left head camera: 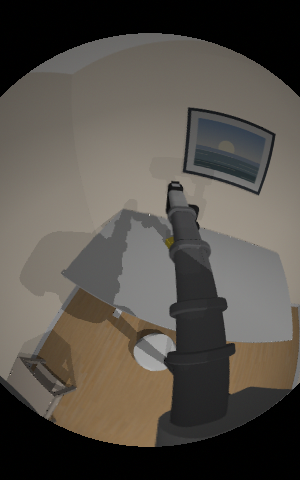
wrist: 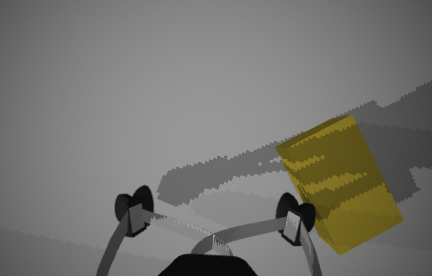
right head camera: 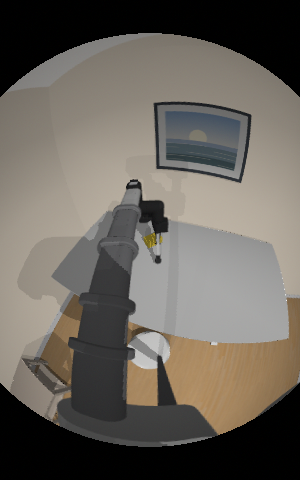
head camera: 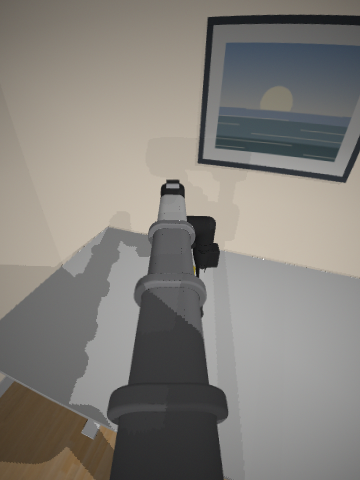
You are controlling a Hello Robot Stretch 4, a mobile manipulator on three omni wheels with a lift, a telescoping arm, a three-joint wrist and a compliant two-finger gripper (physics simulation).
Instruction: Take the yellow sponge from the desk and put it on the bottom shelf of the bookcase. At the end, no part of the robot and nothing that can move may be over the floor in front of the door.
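Where they show: gripper, fingertip midpoint: [wrist: 215, 205] [right head camera: 157, 252]; robot's base, link origin: [left head camera: 154, 350] [right head camera: 149, 348].
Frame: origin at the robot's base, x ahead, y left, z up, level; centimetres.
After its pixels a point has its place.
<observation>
The yellow sponge [head camera: 194, 270] @(z 96.7, x 70.0, y -8.9 cm) [left head camera: 170, 242] @(z 96.7, x 64.8, y -3.2 cm) [right head camera: 149, 240] @(z 96.7, x 64.5, y -4.2 cm) [wrist: 347, 182] @(z 96.6, x 67.8, y -5.8 cm) is on the pale grey desk [head camera: 290, 350] @(z 92.2, x 39.4, y -36.2 cm) [left head camera: 250, 285] @(z 92.1, x 35.3, y -53.7 cm) [right head camera: 225, 285] @(z 92.2, x 33.7, y -45.1 cm) [wrist: 150, 90] @(z 92.2, x 50.0, y 2.0 cm), near its back edge. The arm hides most of it in the head view. In the wrist view it lies at an angle to the right of the right fingertip, outside the space between the fingers. My gripper [right head camera: 158, 259] [wrist: 215, 205] @(z 93.9, x 57.0, y -8.7 cm) is open and empty, pointing down over the desk. The right fingertip overlaps the sponge's lower left edge in that view; whether they touch I cannot tell. The bookcase and door cannot be made out.
A framed picture [head camera: 280, 100] @(z 155.0, x 86.8, y -34.3 cm) [left head camera: 227, 150] @(z 152.7, x 86.7, y -34.3 cm) [right head camera: 201, 142] @(z 151.1, x 86.3, y -35.6 cm) hangs on the wall behind the desk. A white round object [left head camera: 151, 353] @(z 18.7, x -1.8, y 3.2 cm) [right head camera: 150, 350] @(z 18.7, x -0.4, y -2.2 cm) is by the desk's front edge. An open-topped, grey-brown piece [left head camera: 30, 385] stands at lower left. My extended arm [head camera: 170, 340] @(z 135.6, x 19.2, y -0.1 cm) [left head camera: 195, 285] @(z 135.6, x 17.9, y 0.7 cm) crosses the desk.
</observation>
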